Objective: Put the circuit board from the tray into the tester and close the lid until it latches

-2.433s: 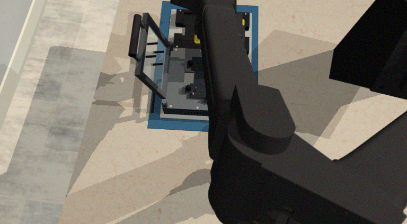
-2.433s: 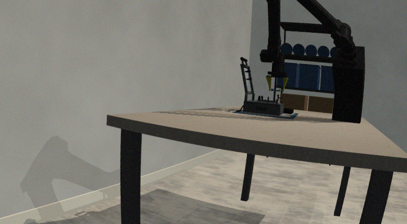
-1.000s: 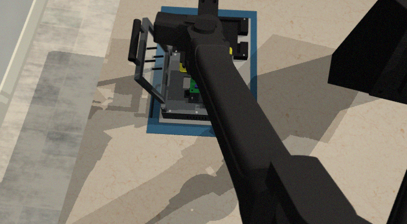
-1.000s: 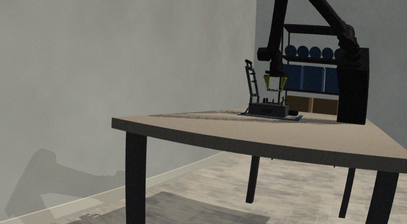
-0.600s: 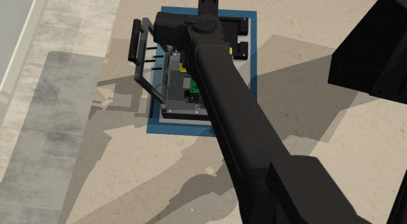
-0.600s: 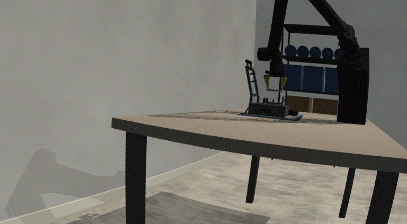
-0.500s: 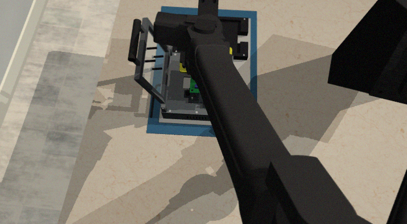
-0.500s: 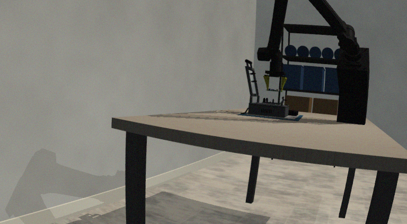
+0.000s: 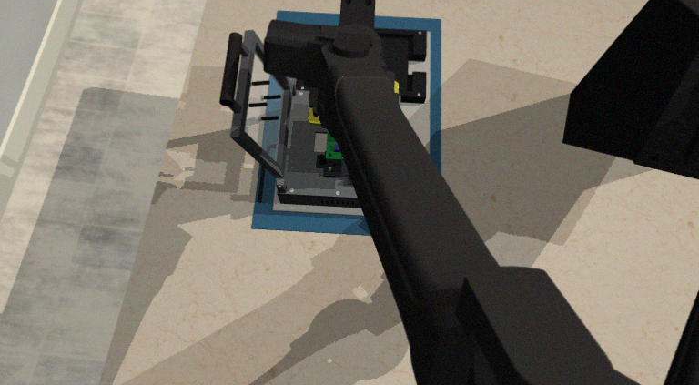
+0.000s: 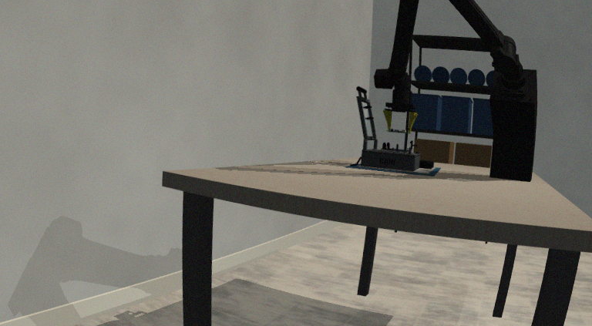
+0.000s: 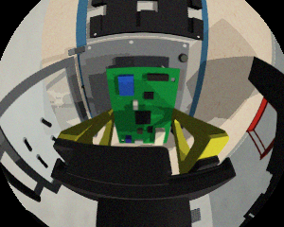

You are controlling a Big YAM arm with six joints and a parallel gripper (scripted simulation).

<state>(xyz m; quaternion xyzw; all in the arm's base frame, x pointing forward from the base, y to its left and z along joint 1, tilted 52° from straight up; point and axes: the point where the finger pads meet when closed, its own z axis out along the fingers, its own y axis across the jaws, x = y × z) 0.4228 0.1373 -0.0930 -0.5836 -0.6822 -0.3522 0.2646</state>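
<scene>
My hand is right at the green circuit board. The rest, counted from my hand: see-through lid: 12 cm ahead, 2 cm to the left, 5 cm above.
</scene>
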